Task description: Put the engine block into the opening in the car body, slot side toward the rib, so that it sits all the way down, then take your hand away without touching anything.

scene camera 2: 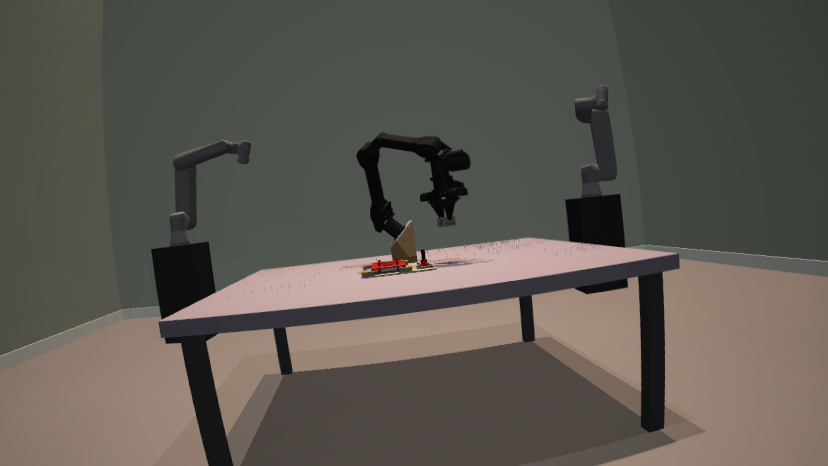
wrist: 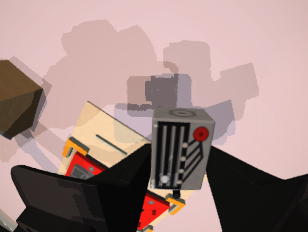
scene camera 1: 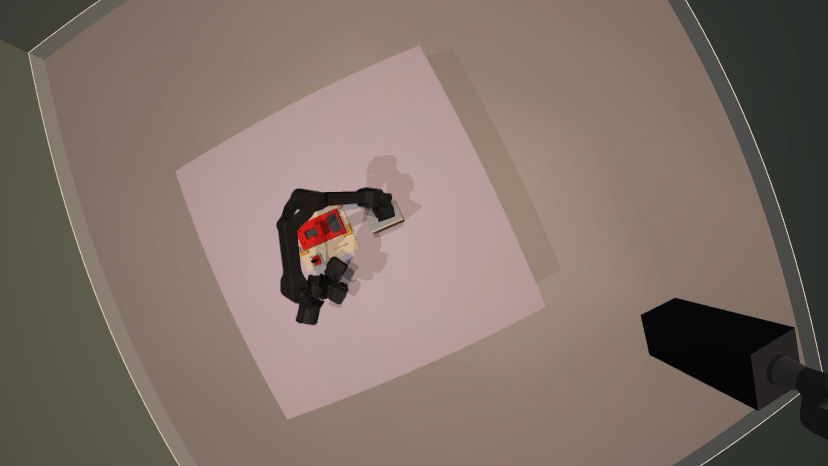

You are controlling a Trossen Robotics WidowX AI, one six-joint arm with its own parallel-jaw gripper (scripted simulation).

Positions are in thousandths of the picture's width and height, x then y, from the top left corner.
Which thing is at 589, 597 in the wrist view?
An engine block.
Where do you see a red car body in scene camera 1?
392, 488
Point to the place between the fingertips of my gripper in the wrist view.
At 580, 653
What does my gripper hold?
An engine block.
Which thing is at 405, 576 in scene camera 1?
My gripper.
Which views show my gripper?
Scene camera 2, the wrist view and scene camera 1: all of them.
